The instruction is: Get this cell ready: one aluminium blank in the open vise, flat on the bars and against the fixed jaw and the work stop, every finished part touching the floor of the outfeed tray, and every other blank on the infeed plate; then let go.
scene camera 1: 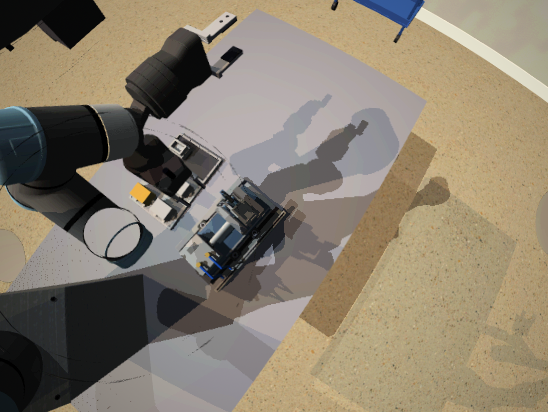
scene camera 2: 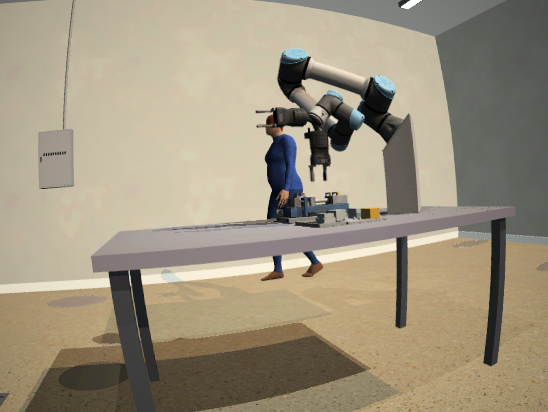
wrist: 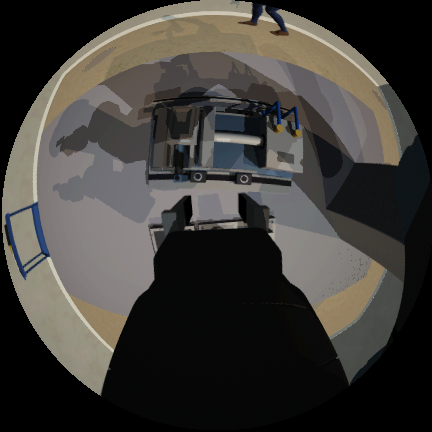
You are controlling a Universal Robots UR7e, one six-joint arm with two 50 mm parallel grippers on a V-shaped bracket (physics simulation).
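Places are measured from the arm's base along level axes (x ahead, y left, z up), in metres.
Pixels of known places: hand at its tool point: (scene camera 1: 192,192) (scene camera 2: 318,176) (wrist: 214,207); arm's base at its link origin: (scene camera 2: 399,135).
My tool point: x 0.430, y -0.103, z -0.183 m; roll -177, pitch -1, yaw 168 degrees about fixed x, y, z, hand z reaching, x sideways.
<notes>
Ahead of a thing's pixels: the offset from my tool point to its middle. "pt": to the spot under its first point.
The vise {0.046 m back, 0.092 m right, 0.125 m down} (scene camera 1: 220,232) (wrist: 237,125) stands on the table with its jaws apart. A shadowed, block-like shape {0.015 m ahead, 0.121 m right, 0.077 m down} (wrist: 182,122) shows between them; its seating on the bars and against the stop cannot be told. My downward gripper (scene camera 2: 318,176) (wrist: 216,206) is open and empty, above the tray and plate beside the vise; its fingers are hidden in scene camera 1. A light part with a pocket {0.132 m ahead, 0.185 m left, 0.151 m down} (scene camera 1: 179,146) sits in the outfeed tray {pt 0.150 m ahead, 0.038 m left, 0.165 m down} (scene camera 1: 221,161), near a corner. Two grey blocks, one nearer {0.071 m back, 0.131 m left, 0.148 m down} (scene camera 1: 162,209) and one partly covered {0.018 m ahead, 0.115 m left, 0.148 m down} (scene camera 1: 186,190), are on the infeed plate {pt 0.100 m back, 0.087 m left, 0.167 m down} (scene camera 1: 173,224).
An orange block {0.055 m back, 0.221 m left, 0.148 m down} (scene camera 1: 141,193) (scene camera 2: 370,213) is at the plate's outer end. The second gripper (scene camera 1: 234,36) (scene camera 2: 258,119) points sideways, open and empty. A dark pedestal (scene camera 2: 402,175) carries the arm. A person in blue (scene camera 2: 282,160) is behind the table. A blue cart (scene camera 1: 392,9) (wrist: 42,230) stands off the table.
</notes>
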